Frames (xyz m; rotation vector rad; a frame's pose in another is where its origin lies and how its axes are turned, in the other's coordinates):
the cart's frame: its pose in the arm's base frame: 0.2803 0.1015 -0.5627 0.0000 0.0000 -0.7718
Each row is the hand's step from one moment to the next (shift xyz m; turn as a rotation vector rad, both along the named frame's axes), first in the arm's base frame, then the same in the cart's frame.
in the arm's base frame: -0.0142 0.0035 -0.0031 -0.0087 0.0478 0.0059
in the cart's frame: -0.0126 -0.0074 -0.0031 -0.0396 0.0282 0.0059
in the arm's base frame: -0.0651 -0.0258 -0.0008 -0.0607 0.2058 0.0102
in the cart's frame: -0.0287 -0.0639 -0.0008 -0.1870 0.1052 0.0102
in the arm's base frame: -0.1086 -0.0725 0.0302 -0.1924 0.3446 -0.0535
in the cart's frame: -0.0273 -0.1277 0.0302 -0.3782 0.1128 -0.0535
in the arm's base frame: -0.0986 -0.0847 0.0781 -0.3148 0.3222 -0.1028
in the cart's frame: -0.0116 -0.1295 0.0781 -0.4503 0.0114 -0.1028
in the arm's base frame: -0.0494 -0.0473 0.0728 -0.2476 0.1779 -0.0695
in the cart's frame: -0.0024 -0.0684 0.0728 -0.3015 -0.0452 -0.0695
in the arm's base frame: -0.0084 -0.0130 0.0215 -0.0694 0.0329 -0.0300
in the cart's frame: 0.0030 -0.0152 0.0215 -0.0727 -0.0248 -0.0300
